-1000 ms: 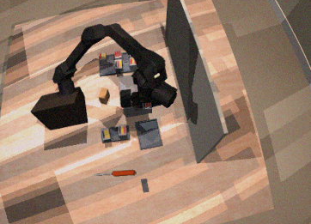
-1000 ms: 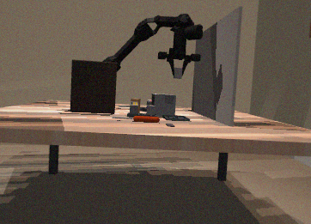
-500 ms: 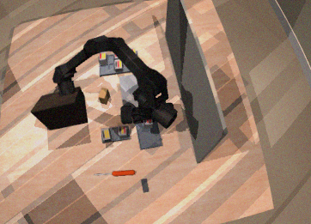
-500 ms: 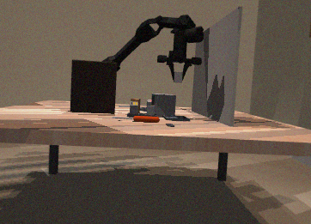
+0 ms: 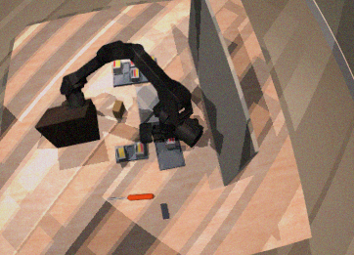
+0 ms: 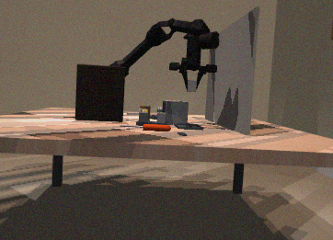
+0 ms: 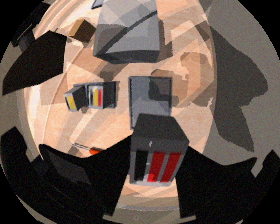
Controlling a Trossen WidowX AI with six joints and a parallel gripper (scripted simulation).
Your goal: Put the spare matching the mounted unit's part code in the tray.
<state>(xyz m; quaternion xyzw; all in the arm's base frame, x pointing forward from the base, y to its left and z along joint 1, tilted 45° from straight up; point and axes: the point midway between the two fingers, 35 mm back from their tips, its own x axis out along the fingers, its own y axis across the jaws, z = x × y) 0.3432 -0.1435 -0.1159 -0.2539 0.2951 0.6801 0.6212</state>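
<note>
The flat dark tray lies 15 cm below my gripper tip. Round my gripper tip: grey box-shaped unit 18 cm to the left, 10 cm below, 5 cm behind; holder 15 cm below, 15 cm behind, 2 cm to the left; tall grey panel 19 cm to the left, 17 cm ahead, 7 cm above.
</note>
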